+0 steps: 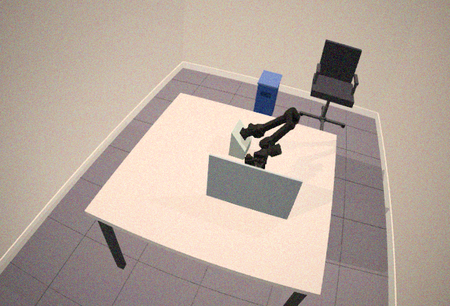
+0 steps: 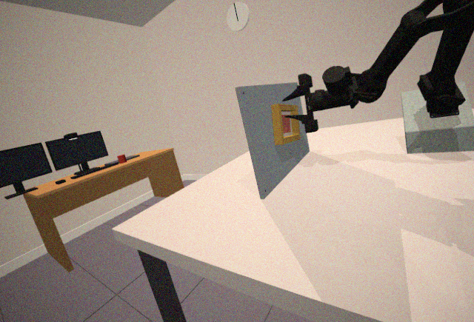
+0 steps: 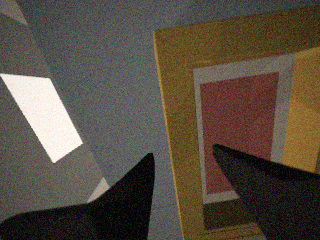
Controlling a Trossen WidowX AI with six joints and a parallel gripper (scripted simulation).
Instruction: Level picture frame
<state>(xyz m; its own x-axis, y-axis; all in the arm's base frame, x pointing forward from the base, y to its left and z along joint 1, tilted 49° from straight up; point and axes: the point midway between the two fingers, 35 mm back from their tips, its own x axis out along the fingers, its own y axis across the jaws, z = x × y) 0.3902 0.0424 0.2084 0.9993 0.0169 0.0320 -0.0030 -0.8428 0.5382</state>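
My gripper tip is now 50 mm above the picture frame and 10 mm to the right of it. The rest, counted from my gripper tip: grey wall panel (70 mm below, 20 mm ahead, 10 mm to the right).
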